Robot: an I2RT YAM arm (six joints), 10 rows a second.
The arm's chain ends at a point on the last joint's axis. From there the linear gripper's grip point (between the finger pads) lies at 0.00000 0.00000 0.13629 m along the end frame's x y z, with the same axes.
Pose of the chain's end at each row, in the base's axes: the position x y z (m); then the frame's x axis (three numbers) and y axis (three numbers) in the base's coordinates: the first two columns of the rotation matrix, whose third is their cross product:
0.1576 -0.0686 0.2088 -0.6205 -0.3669 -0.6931 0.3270 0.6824 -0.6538
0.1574 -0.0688 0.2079 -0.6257 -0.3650 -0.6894 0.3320 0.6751 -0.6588
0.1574 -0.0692 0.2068 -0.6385 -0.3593 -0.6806 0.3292 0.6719 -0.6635
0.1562 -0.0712 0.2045 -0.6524 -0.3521 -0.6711 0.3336 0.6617 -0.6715
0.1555 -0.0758 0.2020 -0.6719 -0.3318 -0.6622 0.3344 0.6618 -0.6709
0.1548 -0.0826 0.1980 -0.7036 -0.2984 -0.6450 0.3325 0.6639 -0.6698
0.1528 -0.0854 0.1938 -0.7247 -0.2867 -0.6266 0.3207 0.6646 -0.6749
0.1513 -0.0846 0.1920 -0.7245 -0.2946 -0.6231 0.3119 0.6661 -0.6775
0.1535 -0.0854 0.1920 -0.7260 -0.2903 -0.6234 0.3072 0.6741 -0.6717
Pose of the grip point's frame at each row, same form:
0.2548 -0.1548 0.1674 -0.6205 -0.3669 -0.6931 0.3270 0.6824 -0.6538
0.2536 -0.1562 0.1668 -0.6257 -0.3650 -0.6894 0.3320 0.6751 -0.6588
0.2522 -0.1575 0.1645 -0.6385 -0.3593 -0.6806 0.3292 0.6719 -0.6635
0.2489 -0.1614 0.1617 -0.6524 -0.3521 -0.6711 0.3336 0.6617 -0.6715
0.2456 -0.1674 0.1565 -0.6719 -0.3318 -0.6622 0.3344 0.6618 -0.6709
0.2404 -0.1761 0.1479 -0.7036 -0.2984 -0.6450 0.3325 0.6639 -0.6698
0.2359 -0.1794 0.1407 -0.7247 -0.2867 -0.6266 0.3207 0.6646 -0.6749
0.2351 -0.1780 0.1388 -0.7245 -0.2946 -0.6231 0.3119 0.6661 -0.6775
0.2373 -0.1780 0.1375 -0.7260 -0.2903 -0.6234 0.3072 0.6741 -0.6717

